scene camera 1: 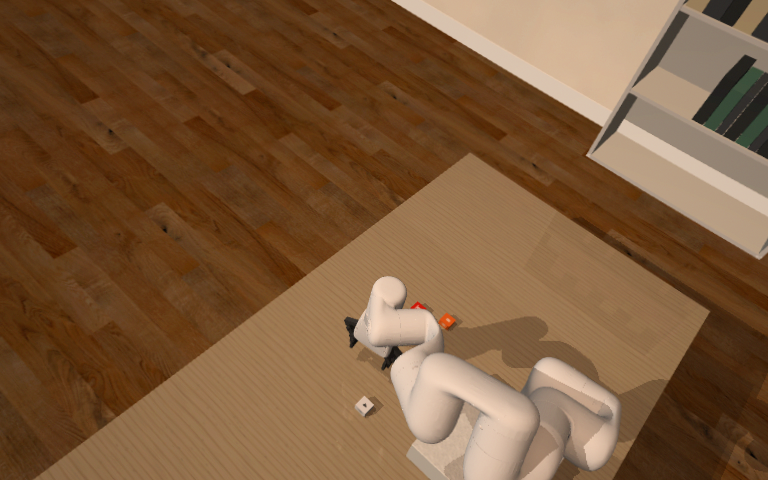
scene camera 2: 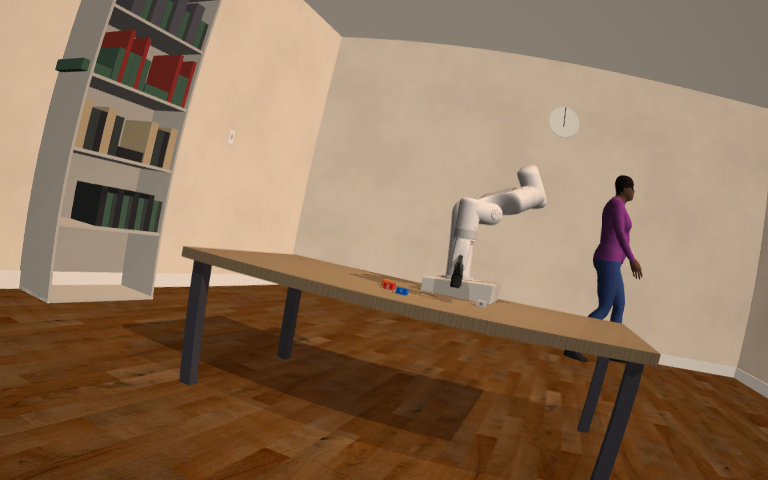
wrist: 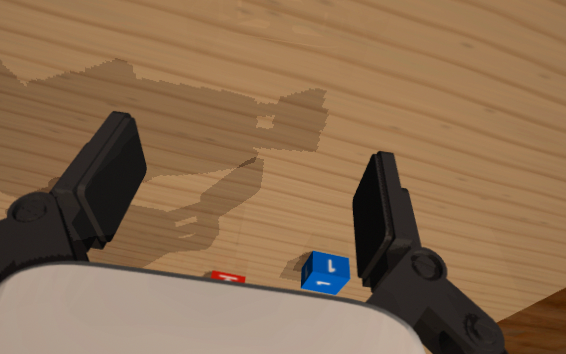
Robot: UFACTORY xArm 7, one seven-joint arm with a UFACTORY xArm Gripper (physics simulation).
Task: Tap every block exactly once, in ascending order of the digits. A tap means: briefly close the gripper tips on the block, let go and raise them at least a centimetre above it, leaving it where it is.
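The blue block, marked 1, lies on the table at the lower right of the wrist view; the arm hides it in scene camera 1. The red block is partly cut off by the gripper housing in the wrist view, its digit unreadable. The orange block lies beside it, its digit too small to read. The white block stands apart, its dark digit unclear. My gripper is open and empty above the table, between the white block and the coloured blocks.
The wooden table carries the robot's pale base. The table edge shows at the lower right of the wrist view. A bookshelf stands off the table. A person is behind it near the wall.
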